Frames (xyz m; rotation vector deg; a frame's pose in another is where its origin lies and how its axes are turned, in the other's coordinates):
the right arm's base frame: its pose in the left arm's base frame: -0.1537 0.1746 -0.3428 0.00 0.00 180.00
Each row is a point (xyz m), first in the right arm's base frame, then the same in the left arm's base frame.
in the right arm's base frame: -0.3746 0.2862 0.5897
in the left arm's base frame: 0.2209 -0.1116 0.2469
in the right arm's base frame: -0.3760 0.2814 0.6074
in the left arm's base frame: 0.2223 -0.1068 0.2646
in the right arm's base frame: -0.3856 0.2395 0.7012
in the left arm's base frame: 0.2319 -0.0649 0.3584
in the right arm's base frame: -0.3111 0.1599 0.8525
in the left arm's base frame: 0.1574 0.0147 0.5097
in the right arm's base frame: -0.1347 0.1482 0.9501
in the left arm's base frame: -0.0190 0.0264 0.6073
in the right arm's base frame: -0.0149 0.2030 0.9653
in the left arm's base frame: -0.1388 -0.0284 0.6225
